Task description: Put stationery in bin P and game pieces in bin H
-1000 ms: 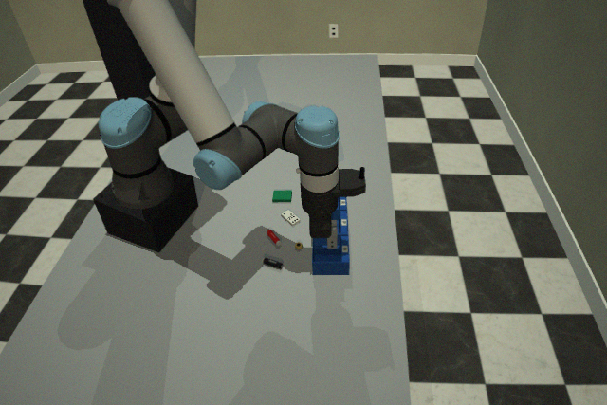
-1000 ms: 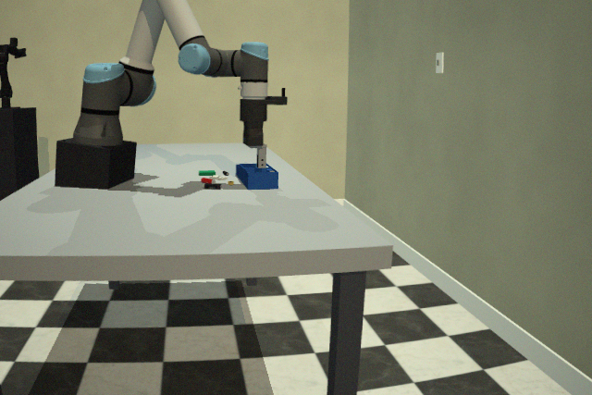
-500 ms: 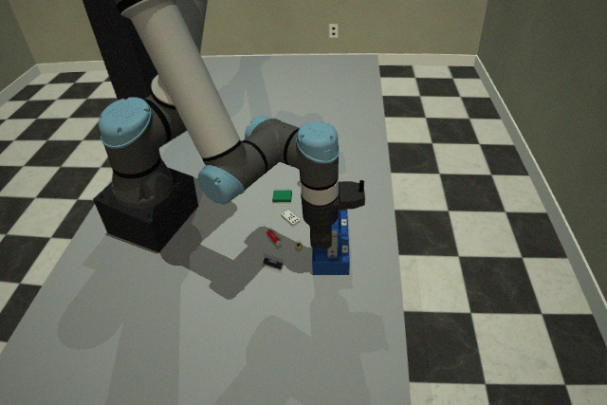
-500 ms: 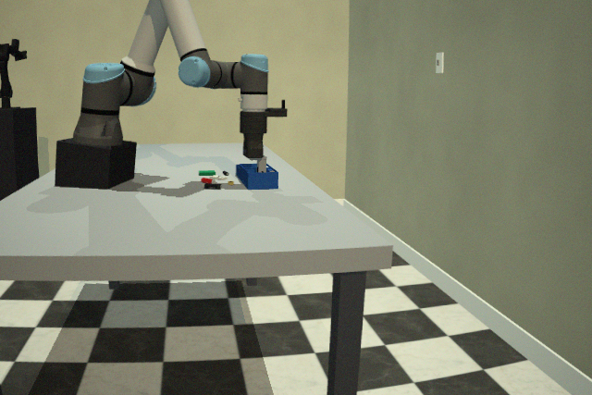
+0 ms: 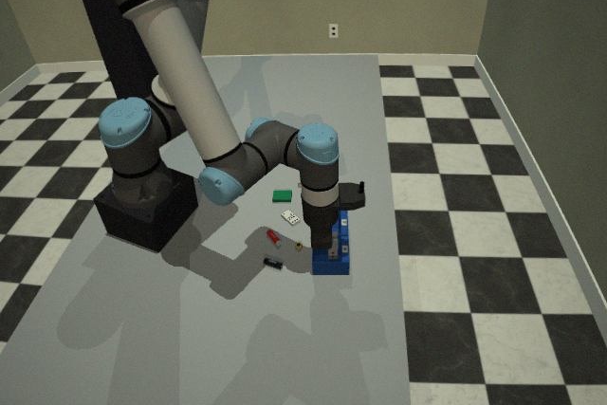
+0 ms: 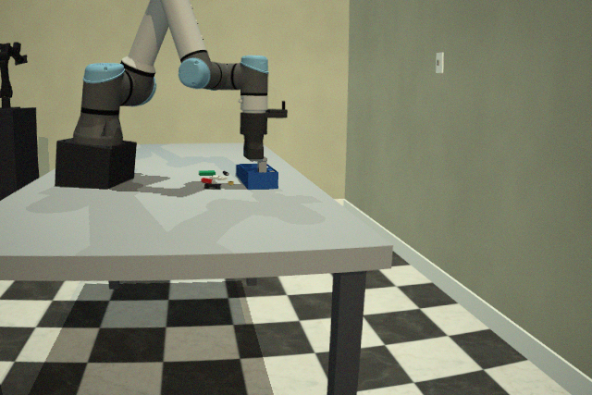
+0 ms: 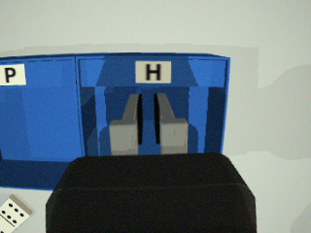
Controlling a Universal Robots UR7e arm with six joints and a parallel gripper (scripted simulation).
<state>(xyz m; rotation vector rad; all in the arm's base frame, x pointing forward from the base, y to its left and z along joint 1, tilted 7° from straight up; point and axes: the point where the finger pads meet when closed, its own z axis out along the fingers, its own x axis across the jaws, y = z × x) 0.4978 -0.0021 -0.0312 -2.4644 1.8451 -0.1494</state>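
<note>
Now: the blue bin row 30 mm behind my hand, 80 mm to the left of it and 10 mm below it. The rest, counted from my hand: yellow ring 90 mm behind, 20 mm to the left, 30 mm below; white domino 140 mm behind, 100 mm to the left, 30 mm below; red cylinder 160 mm behind, 20 mm to the left, 30 mm below.
</note>
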